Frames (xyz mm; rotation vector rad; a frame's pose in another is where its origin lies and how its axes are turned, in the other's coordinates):
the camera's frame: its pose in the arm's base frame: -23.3 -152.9 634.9 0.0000 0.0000 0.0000
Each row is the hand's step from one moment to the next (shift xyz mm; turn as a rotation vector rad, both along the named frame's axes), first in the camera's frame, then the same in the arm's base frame.
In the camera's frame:
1: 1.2 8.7 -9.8 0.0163 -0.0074 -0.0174
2: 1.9 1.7 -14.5 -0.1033 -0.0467 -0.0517
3: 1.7 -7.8 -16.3 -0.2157 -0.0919 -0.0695
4: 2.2 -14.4 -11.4 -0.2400 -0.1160 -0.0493
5: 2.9 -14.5 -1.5 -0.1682 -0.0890 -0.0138
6: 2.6 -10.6 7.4 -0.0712 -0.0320 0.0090
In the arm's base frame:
1: 1.2 8.7 -9.8 0.0163 -0.0074 -0.0174
2: 1.9 1.7 -14.5 -0.1033 -0.0467 -0.0517
3: 1.7 -7.8 -16.3 -0.2157 -0.0919 -0.0695
4: 2.2 -14.4 -11.4 -0.2400 -0.1160 -0.0493
5: 2.9 -14.5 -1.5 -0.1682 -0.0890 -0.0138
6: 2.6 -10.6 7.4 -0.0712 -0.0320 0.0090

